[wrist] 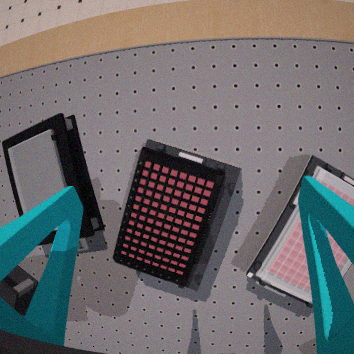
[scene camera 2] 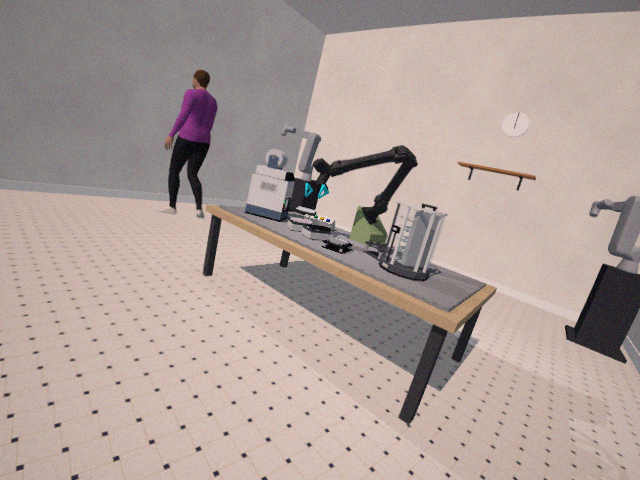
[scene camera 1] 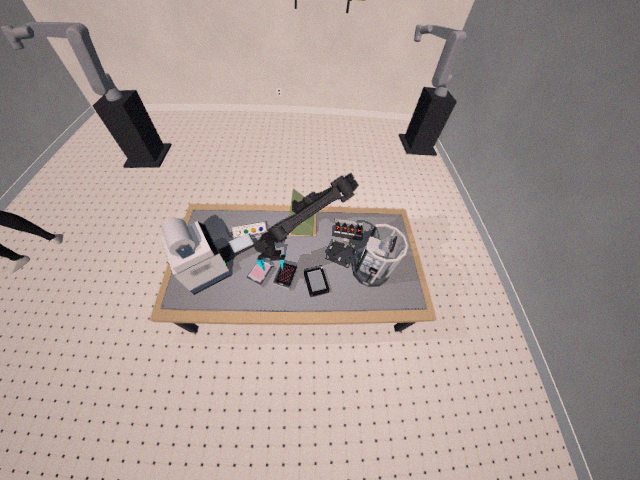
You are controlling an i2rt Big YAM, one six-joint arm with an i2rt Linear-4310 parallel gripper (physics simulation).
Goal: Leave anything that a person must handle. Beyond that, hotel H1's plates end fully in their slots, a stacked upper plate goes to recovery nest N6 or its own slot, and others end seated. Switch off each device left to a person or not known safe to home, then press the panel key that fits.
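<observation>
My gripper is open and empty, above the front-left row of plates. Between its fingers in the wrist view, lower down, lies a black plate with pink wells; its nest's edge shows along the right. A pale plate with pink wells sits in a nest, partly behind the right finger. A black-framed nest with a grey inside is at the left finger. Hotel H1 stands at the right. The key panel and orange switches are at the back.
A white device stands at the left end, with a pale block beside it. A green block is behind, under the arm. Black nests lie left of the hotel. A person stands beyond the table.
</observation>
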